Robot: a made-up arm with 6 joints. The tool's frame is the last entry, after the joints.
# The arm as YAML. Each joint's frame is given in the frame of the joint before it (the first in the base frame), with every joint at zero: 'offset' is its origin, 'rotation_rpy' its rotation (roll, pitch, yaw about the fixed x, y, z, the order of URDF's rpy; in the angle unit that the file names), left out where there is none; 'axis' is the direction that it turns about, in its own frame. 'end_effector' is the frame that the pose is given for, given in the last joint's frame.
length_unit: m
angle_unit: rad
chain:
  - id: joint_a
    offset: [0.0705, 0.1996, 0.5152]
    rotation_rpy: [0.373, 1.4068, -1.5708]
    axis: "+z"
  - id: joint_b
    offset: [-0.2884, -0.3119, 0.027]
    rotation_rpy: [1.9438, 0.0, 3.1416]
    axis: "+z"
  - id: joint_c
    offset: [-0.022, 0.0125, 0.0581]
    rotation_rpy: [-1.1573, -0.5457, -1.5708]
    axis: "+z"
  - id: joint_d
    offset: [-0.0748, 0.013, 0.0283]
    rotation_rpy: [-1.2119, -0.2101, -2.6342]
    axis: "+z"
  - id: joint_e
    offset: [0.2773, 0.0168, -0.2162]
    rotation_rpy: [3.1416, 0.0, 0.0]
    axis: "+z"
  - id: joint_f
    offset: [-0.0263, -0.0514, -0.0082]
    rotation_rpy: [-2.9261, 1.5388, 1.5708]
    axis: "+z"
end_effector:
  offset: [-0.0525, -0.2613, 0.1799]
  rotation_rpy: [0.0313, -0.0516, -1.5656]
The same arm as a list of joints. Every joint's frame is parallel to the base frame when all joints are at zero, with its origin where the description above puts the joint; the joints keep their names.
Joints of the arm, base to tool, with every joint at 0 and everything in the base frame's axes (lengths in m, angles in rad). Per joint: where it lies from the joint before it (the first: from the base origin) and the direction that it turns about. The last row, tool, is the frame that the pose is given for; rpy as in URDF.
joint_a: xyz 0.0705 0.1996 0.5152 axis -0.364418 -0.918745 0.152008
joint_b: xyz -0.3003 0.1344 0.2701 axis +x
joint_c: xyz 0.0581 -0.0159 -0.0197 axis 0.34349 -0.056198 0.937473
joint_d: xyz -0.0393 -0.0577 0.0411 axis 1 0 0.0001
joint_e: xyz -0.2162 -0.2763 0.0287 axis -1 0 -0.0001
joint_f: xyz 0.0082 0.0176 -0.0550 axis 0.031299 0.051499 -0.998182
tool: xyz -0.0486 0.2699 -0.1678 rpy 3.1415 0.0001 1.5708

